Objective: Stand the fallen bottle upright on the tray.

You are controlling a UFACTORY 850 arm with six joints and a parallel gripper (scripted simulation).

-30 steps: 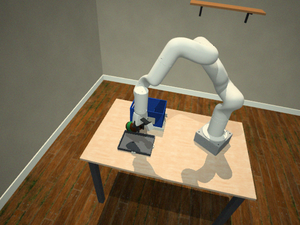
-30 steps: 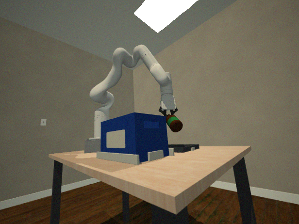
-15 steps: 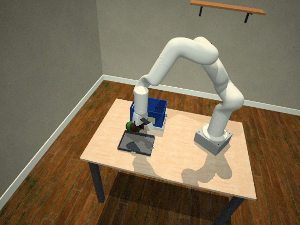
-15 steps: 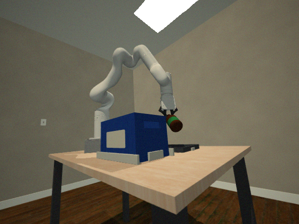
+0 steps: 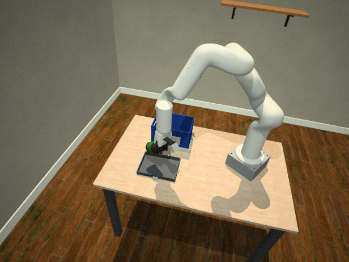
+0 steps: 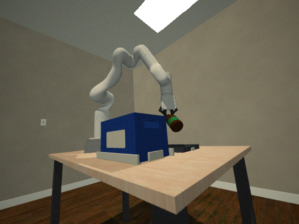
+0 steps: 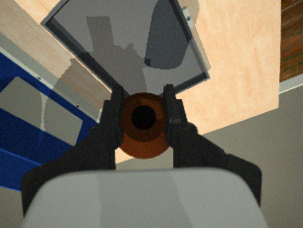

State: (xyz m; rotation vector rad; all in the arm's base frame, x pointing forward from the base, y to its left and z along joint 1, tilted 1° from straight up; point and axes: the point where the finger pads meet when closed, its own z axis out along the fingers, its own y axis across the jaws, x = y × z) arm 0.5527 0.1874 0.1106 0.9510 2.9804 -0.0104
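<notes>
The bottle lies 40 mm ahead of my hand, 30 mm to the right of it and 30 mm below it. Round my hand: dark tray: 20 mm ahead, 30 mm to the right, 190 mm below; blue crate: 10 mm behind, 320 mm to the right, 120 mm below.
</notes>
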